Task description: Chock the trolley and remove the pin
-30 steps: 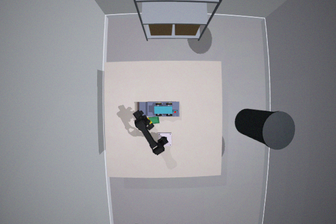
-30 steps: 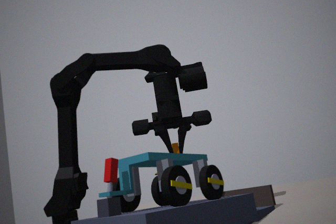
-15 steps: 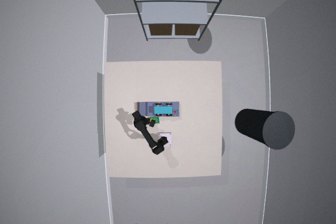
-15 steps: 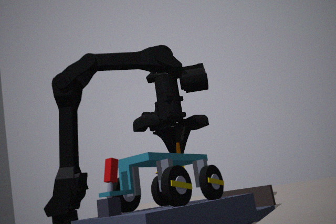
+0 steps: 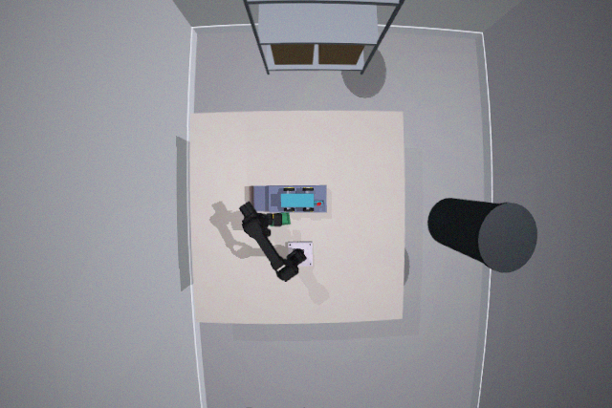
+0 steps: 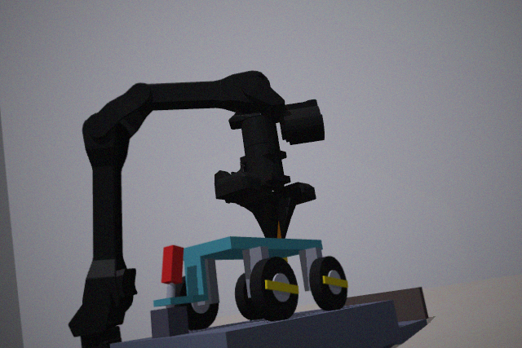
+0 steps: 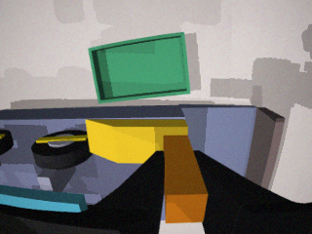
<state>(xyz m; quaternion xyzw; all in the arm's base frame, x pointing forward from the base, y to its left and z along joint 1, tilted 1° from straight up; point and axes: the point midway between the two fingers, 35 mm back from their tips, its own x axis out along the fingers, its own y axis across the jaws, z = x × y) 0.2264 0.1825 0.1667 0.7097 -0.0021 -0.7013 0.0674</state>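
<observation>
My gripper tip is 90 mm short of the red-headed stop pin, 270 mm to the left of it and 20 mm above it. The rest, counted from my gripper tip: dark stop block 70 mm ahead, 120 mm to the left, 130 mm below; green tray 30 mm behind, 50 mm to the right, 160 mm below; yellow chock 20 mm to the right, 10 mm below.
</observation>
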